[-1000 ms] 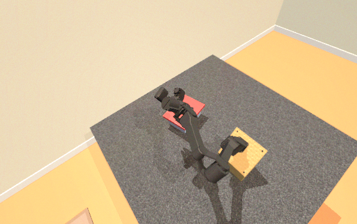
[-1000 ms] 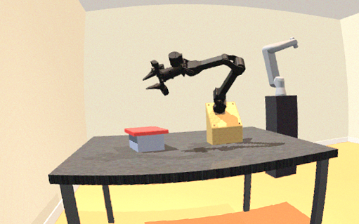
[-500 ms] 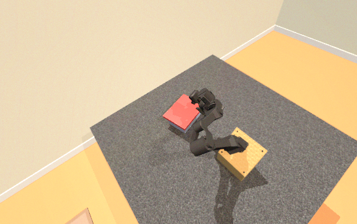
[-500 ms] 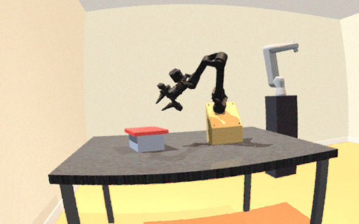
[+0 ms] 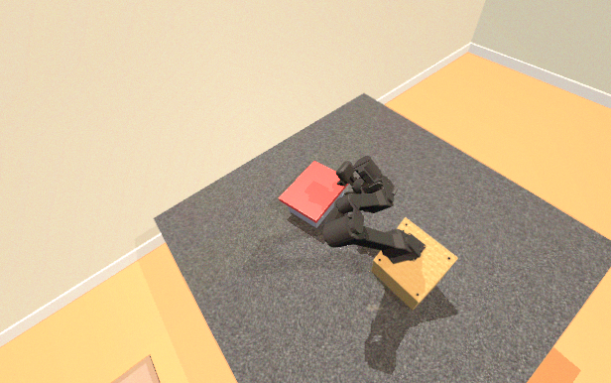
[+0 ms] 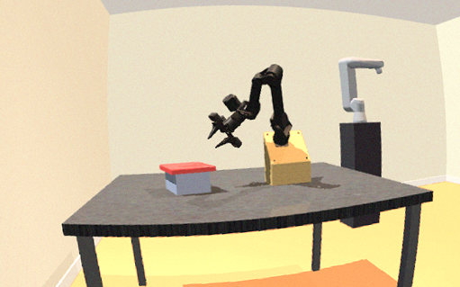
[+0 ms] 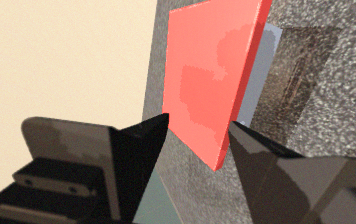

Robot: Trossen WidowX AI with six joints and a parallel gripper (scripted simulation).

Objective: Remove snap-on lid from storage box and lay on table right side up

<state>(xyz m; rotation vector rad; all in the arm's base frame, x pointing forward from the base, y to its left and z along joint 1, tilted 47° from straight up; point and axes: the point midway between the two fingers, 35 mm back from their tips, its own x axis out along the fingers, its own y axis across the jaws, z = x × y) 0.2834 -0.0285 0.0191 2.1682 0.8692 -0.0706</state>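
My gripper tip is 120 mm short of the red lid, 90 mm above it and 30 mm to the right of it. Round my gripper tip: storage box (140 mm below, 120 mm ahead, 30 mm to the left).
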